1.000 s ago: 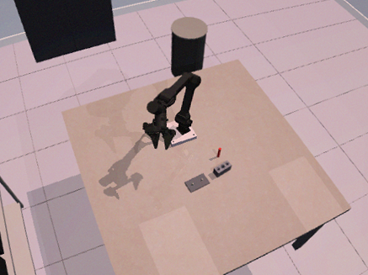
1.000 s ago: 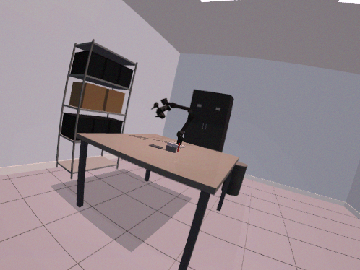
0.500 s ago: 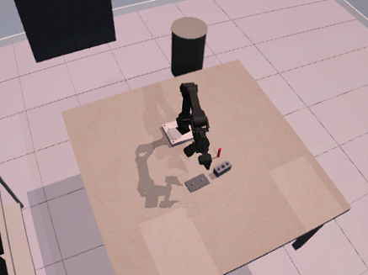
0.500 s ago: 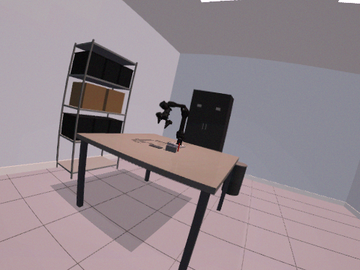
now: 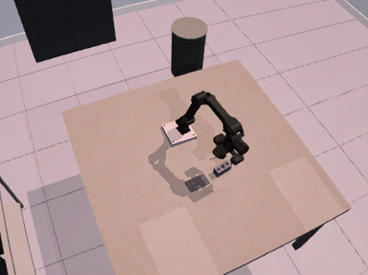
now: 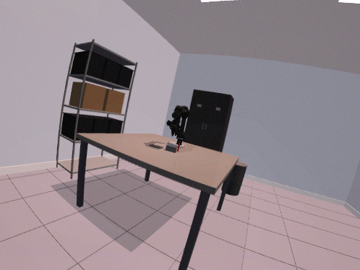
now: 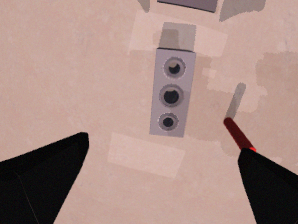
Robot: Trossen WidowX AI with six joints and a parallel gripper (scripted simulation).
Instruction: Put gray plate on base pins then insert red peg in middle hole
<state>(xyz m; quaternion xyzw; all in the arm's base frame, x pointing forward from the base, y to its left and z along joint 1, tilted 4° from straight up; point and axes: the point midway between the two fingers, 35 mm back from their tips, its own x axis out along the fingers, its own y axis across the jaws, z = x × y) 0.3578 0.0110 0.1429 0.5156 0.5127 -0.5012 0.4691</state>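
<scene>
My gripper tip is 10 mm past the gray plate and 110 mm above it. Round my gripper tip: red peg (90 mm behind, 40 mm to the left, 110 mm below); dark base (30 mm behind, 160 mm to the right, 140 mm below).
</scene>
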